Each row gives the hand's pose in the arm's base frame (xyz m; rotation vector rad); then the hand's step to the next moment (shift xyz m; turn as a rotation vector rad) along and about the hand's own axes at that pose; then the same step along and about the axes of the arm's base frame.
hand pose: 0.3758 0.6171 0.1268 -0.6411 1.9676 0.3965
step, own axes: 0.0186 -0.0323 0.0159 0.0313 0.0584 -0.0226
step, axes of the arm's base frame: 0.0236 -0.0226 -0.0239 -0.0623 0.0268 -0.0173
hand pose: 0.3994 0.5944 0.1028 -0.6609 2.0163 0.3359
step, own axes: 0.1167 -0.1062 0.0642 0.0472 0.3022 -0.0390
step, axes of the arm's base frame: 0.0604 -0.0923 -0.1298 -0.2211 0.2128 -0.0301
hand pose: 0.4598 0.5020 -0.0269 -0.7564 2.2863 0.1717
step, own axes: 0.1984 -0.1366 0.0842 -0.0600 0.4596 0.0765
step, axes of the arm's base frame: 0.0128 -0.1780 -0.1824 -0.1802 0.4299 -0.0580
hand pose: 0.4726 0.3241 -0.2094 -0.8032 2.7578 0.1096
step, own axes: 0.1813 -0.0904 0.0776 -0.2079 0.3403 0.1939
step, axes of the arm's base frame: -0.0805 -0.1586 -0.1242 0.0310 0.4228 -0.1301
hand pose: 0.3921 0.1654 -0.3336 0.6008 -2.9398 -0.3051
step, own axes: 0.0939 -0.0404 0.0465 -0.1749 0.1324 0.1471
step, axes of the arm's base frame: -0.0782 -0.0659 -0.0464 0.0863 0.2143 -0.1280
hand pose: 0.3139 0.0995 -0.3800 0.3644 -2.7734 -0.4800
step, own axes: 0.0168 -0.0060 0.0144 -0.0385 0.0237 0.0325
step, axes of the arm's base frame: -0.0191 -0.0063 -0.0109 0.0200 0.0422 -0.0302
